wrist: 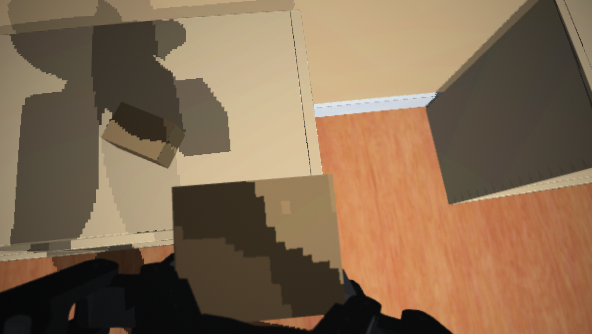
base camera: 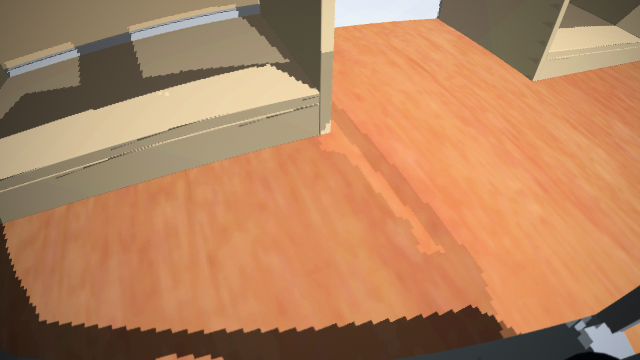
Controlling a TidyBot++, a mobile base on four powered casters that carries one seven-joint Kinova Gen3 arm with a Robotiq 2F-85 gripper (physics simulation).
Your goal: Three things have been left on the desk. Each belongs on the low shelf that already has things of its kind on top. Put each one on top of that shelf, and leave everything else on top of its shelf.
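Observation:
My gripper is shut on a tan cardboard-coloured box, which fills the lower middle of the wrist view with shadow over much of it. The held box hangs at the front right part of a low cream shelf, in the wrist view overlapping its front edge. A smaller tan box lies turned at an angle on top of this shelf, up and left of the held box and apart from it in the view. The gripper does not show in the base camera view.
A second low shelf stands to the right, with a gap of orange wood floor between the two. A tan wall rises behind. Dark shadows of the arm fall on the shelf top and the floor.

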